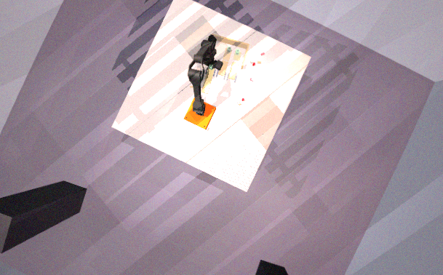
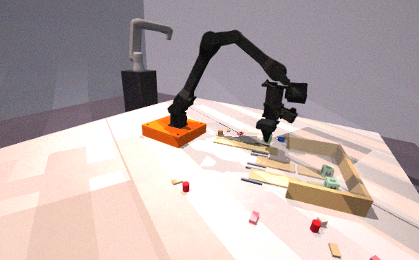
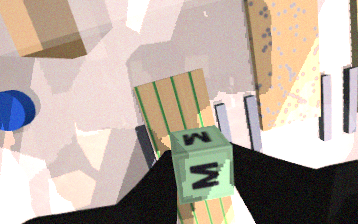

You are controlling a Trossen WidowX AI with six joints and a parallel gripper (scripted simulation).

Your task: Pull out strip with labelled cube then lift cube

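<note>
My gripper tip is now 8 cm past the green-lined tan strip and 4 cm above it. From my gripper tip the other things lie so: blue disc 13 cm to the left, 5 cm ahead, 4 cm below.
</note>
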